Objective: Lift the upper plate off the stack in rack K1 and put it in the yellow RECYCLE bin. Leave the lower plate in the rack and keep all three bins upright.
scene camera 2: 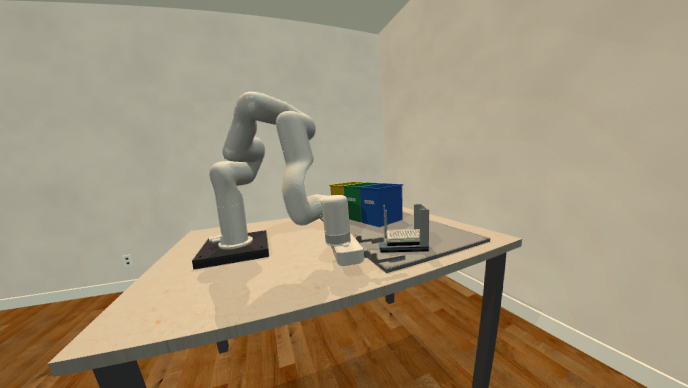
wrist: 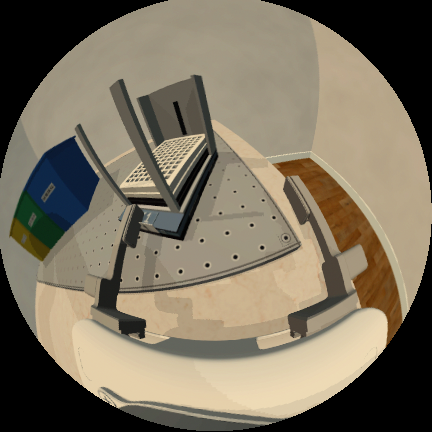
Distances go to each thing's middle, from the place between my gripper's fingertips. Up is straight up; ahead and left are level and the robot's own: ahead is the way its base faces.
Labels:
I see the white upper plate (wrist: 176, 157) 80 mm ahead of my hand, 30 mm to the left of it and 10 mm above it. The rest, counted from my hand: slotted rack panel (wrist: 182, 91) (140 mm ahead, 10 mm to the right, 50 mm above); then blue bin (scene camera 2: 373, 197) (220 mm ahead, 340 mm to the left, 60 mm above).

